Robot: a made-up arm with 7 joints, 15 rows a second.
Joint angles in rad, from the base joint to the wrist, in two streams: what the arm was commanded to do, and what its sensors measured. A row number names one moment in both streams.
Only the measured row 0 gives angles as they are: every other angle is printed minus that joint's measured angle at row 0.
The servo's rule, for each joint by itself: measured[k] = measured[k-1] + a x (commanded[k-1-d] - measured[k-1]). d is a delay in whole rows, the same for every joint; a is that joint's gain. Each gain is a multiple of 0.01, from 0.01 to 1. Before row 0 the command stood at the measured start. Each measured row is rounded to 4 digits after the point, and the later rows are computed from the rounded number. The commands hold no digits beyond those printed.
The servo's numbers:
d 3
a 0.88 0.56 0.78 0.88 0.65 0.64 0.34
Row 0, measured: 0.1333, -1.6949, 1.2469, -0.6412, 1.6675, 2.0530, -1.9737
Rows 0 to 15, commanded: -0.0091, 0.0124, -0.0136, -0.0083, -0.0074, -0.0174, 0.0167; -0.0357, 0.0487, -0.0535, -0.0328, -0.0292, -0.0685, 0.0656; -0.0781, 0.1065, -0.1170, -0.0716, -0.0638, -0.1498, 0.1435; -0.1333, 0.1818, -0.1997, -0.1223, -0.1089, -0.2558, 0.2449; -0.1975, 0.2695, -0.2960, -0.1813, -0.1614, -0.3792, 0.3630; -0.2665, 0.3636, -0.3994, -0.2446, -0.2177, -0.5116, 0.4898; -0.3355, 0.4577, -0.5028, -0.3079, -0.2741, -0.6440, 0.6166; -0.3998, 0.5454, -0.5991, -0.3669, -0.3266, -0.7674, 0.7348; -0.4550, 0.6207, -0.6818, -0.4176, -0.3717, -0.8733, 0.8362; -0.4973, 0.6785, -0.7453, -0.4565, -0.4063, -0.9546, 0.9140; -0.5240, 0.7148, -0.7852, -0.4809, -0.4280, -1.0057, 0.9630; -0.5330, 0.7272, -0.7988, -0.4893, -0.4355, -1.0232, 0.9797; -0.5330, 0.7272, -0.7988, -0.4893, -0.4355, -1.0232, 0.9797; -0.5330, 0.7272, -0.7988, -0.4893, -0.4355, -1.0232, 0.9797; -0.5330, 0.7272, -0.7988, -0.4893, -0.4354, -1.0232, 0.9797; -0.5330, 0.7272, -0.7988, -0.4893, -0.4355, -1.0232, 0.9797
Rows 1 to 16, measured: 0.0000, 0.0000, 0.0000, 0.0000, 0.0000, 0.0000, 0.0000; 0.0000, 0.0000, 0.0000, 0.0000, 0.0000, 0.0000, 0.0000; 0.0000, 0.0000, 0.0000, 0.0000, 0.0000, 0.0000, 0.0000; -0.0080, 0.0069, -0.0106, -0.0073, -0.0048, -0.0111, 0.0057; -0.0324, 0.0303, -0.0441, -0.0297, -0.0207, -0.0478, 0.0261; -0.0726, 0.0730, -0.1010, -0.0666, -0.0487, -0.1131, 0.0660; -0.1260, 0.1339, -0.1780, -0.1156, -0.0878, -0.2044, 0.1268; -0.1889, 0.2098, -0.2700, -0.1734, -0.1356, -0.3163, 0.2071; -0.2572, 0.2959, -0.3709, -0.2361, -0.1890, -0.4413, 0.3032; -0.3261, 0.3865, -0.4738, -0.2993, -0.2443, -0.5710, 0.4098; -0.3910, 0.4755, -0.5715, -0.3588, -0.2978, -0.6967, 0.5203; -0.4473, 0.5568, -0.6575, -0.4105, -0.3458, -0.8097, 0.6277; -0.4913, 0.6250, -0.7260, -0.4510, -0.3851, -0.9024, 0.7250; -0.5201, 0.6753, -0.7722, -0.4773, -0.4130, -0.9685, 0.8059; -0.5315, 0.7044, -0.7929, -0.4879, -0.4276, -1.0035, 0.8650; -0.5328, 0.7172, -0.7975, -0.4891, -0.4327, -1.0161, 0.9040
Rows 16 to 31, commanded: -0.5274, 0.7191, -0.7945, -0.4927, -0.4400, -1.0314, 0.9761; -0.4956, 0.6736, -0.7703, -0.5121, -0.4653, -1.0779, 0.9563; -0.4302, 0.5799, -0.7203, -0.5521, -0.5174, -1.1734, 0.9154; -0.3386, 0.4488, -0.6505, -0.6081, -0.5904, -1.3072, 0.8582; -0.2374, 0.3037, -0.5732, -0.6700, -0.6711, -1.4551, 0.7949; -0.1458, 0.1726, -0.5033, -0.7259, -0.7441, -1.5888, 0.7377; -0.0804, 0.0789, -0.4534, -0.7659, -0.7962, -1.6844, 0.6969; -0.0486, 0.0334, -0.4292, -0.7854, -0.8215, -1.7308, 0.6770; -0.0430, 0.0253, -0.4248, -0.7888, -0.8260, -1.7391, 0.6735; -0.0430, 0.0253, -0.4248, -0.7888, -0.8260, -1.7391, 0.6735; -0.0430, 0.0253, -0.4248, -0.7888, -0.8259, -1.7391, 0.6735; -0.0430, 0.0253, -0.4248, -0.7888, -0.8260, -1.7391, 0.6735; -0.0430, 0.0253, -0.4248, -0.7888, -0.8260, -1.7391, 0.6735; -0.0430, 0.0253, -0.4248, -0.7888, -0.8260, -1.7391, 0.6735; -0.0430, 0.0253, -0.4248, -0.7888, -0.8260, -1.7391, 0.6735; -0.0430, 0.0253, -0.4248, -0.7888, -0.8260, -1.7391, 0.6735
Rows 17 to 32, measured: -0.5330, 0.7228, -0.7985, -0.4893, -0.4345, -1.0206, 0.9297; -0.5330, 0.7253, -0.7987, -0.4893, -0.4351, -1.0223, 0.9467; -0.5330, 0.7264, -0.7988, -0.4893, -0.4354, -1.0229, 0.9579; -0.5281, 0.7223, -0.7954, -0.4923, -0.4384, -1.0283, 0.9641; -0.4995, 0.6950, -0.7758, -0.5097, -0.4559, -1.0600, 0.9614; -0.4385, 0.6305, -0.7325, -0.5470, -0.4959, -1.1326, 0.9458; -0.3506, 0.5287, -0.6685, -0.6008, -0.5573, -1.2443, 0.9160; -0.2510, 0.4027, -0.5942, -0.6617, -0.6313, -1.3792, 0.8748; -0.1584, 0.2738, -0.5233, -0.7182, -0.7046, -1.5133, 0.8282; -0.0898, 0.1647, -0.4688, -0.7602, -0.7641, -1.6228, 0.7836; -0.0535, 0.0912, -0.4379, -0.7824, -0.8014, -1.6919, 0.7474; -0.0443, 0.0543, -0.4277, -0.7880, -0.8174, -1.7221, 0.7223; -0.0432, 0.0381, -0.4254, -0.7887, -0.8230, -1.7330, 0.7057; -0.0430, 0.0309, -0.4249, -0.7888, -0.8249, -1.7369, 0.6948; -0.0430, 0.0278, -0.4248, -0.7888, -0.8256, -1.7383, 0.6876; -0.0430, 0.0264, -0.4248, -0.7888, -0.8259, -1.7388, 0.6828
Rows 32 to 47, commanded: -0.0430, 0.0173, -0.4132, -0.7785, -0.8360, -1.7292, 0.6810; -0.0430, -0.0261, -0.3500, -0.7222, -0.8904, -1.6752, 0.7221; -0.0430, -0.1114, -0.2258, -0.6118, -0.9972, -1.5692, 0.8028; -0.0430, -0.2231, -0.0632, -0.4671, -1.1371, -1.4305, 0.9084; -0.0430, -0.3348, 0.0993, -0.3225, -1.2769, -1.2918, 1.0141; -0.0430, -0.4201, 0.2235, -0.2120, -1.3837, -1.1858, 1.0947; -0.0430, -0.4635, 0.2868, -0.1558, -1.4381, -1.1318, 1.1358; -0.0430, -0.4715, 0.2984, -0.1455, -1.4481, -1.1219, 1.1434; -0.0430, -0.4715, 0.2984, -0.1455, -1.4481, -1.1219, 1.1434; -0.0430, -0.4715, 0.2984, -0.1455, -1.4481, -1.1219, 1.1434; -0.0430, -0.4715, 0.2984, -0.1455, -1.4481, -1.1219, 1.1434; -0.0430, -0.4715, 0.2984, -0.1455, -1.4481, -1.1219, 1.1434; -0.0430, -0.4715, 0.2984, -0.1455, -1.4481, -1.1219, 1.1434; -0.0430, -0.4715, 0.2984, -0.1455, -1.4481, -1.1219, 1.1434; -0.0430, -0.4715, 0.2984, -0.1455, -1.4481, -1.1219, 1.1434; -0.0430, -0.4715, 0.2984, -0.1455, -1.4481, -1.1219, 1.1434
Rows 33 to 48, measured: -0.0430, 0.0258, -0.4248, -0.7888, -0.8260, -1.7390, 0.6796; -0.0430, 0.0255, -0.4248, -0.7888, -0.8260, -1.7391, 0.6775; -0.0430, 0.0254, -0.4248, -0.7888, -0.8260, -1.7391, 0.6761; -0.0430, 0.0209, -0.4158, -0.7797, -0.8325, -1.7328, 0.6778; -0.0430, -0.0054, -0.3645, -0.7291, -0.8701, -1.6959, 0.6929; -0.0430, -0.0648, -0.2563, -0.6259, -0.9527, -1.6148, 0.7303; -0.0430, -0.1534, -0.1057, -0.4862, -1.0726, -1.4968, 0.7909; -0.0430, -0.2550, 0.0542, -0.3421, -1.2054, -1.3656, 0.8668; -0.0430, -0.3475, 0.1863, -0.2276, -1.3213, -1.2505, 0.9443; -0.0430, -0.4125, 0.2647, -0.1644, -1.3972, -1.1745, 1.0094; -0.0430, -0.4455, 0.2910, -0.1478, -1.4303, -1.1408, 1.0550; -0.0430, -0.4601, 0.2968, -0.1458, -1.4419, -1.1287, 1.0851; -0.0430, -0.4665, 0.2980, -0.1455, -1.4459, -1.1243, 1.1049; -0.0430, -0.4693, 0.2983, -0.1455, -1.4473, -1.1228, 1.1180; -0.0430, -0.4705, 0.2984, -0.1455, -1.4478, -1.1222, 1.1266; -0.0430, -0.4711, 0.2984, -0.1455, -1.4480, -1.1220, 1.1323
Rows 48 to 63, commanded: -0.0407, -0.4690, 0.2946, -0.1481, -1.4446, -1.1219, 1.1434; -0.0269, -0.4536, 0.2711, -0.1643, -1.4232, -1.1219, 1.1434; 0.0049, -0.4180, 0.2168, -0.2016, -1.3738, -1.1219, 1.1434; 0.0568, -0.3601, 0.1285, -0.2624, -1.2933, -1.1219, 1.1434; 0.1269, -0.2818, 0.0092, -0.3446, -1.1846, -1.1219, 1.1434; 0.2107, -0.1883, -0.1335, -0.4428, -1.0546, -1.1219, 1.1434; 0.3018, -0.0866, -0.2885, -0.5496, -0.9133, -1.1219, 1.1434; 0.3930, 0.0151, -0.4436, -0.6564, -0.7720, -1.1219, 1.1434; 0.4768, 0.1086, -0.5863, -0.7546, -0.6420, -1.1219, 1.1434; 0.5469, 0.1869, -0.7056, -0.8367, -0.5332, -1.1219, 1.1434; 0.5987, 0.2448, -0.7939, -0.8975, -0.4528, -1.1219, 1.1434; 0.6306, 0.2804, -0.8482, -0.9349, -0.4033, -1.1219, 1.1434; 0.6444, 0.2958, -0.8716, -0.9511, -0.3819, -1.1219, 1.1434; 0.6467, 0.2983, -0.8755, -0.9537, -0.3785, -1.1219, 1.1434; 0.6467, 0.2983, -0.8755, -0.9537, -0.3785, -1.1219, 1.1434; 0.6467, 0.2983, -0.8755, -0.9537, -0.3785, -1.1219, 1.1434
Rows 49 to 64, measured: -0.0430, -0.4713, 0.2984, -0.1455, -1.4481, -1.1219, 1.1361; -0.0430, -0.4714, 0.2984, -0.1455, -1.4481, -1.1219, 1.1386; -0.0430, -0.4715, 0.2984, -0.1455, -1.4481, -1.1219, 1.1402; -0.0410, -0.4701, 0.2954, -0.1478, -1.4458, -1.1219, 1.1413; -0.0286, -0.4609, 0.2764, -0.1623, -1.4311, -1.1219, 1.1420; 0.0009, -0.4369, 0.2299, -0.1969, -1.3939, -1.1219, 1.1425; 0.0501, -0.3939, 0.1508, -0.2545, -1.3285, -1.1219, 1.1428; 0.1177, -0.3311, 0.0404, -0.3338, -1.2350, -1.1219, 1.1430; 0.1995, -0.2511, -0.0952, -0.4297, -1.1177, -1.1219, 1.1431; 0.2895, -0.1590, -0.2460, -0.5352, -0.9848, -1.1219, 1.1432; 0.3806, -0.0615, -0.4001, -0.6419, -0.8465, -1.1219, 1.1433; 0.4653, 0.0338, -0.5453, -0.7411, -0.7136, -1.1219, 1.1433; 0.5371, 0.1195, -0.6703, -0.8252, -0.5963, -1.1219, 1.1433; 0.5913, 0.1897, -0.7667, -0.8888, -0.5030, -1.1219, 1.1433; 0.6259, 0.2405, -0.8303, -0.9294, -0.4382, -1.1219, 1.1433; 0.6422, 0.2715, -0.8625, -0.9485, -0.4016, -1.1219, 1.1433
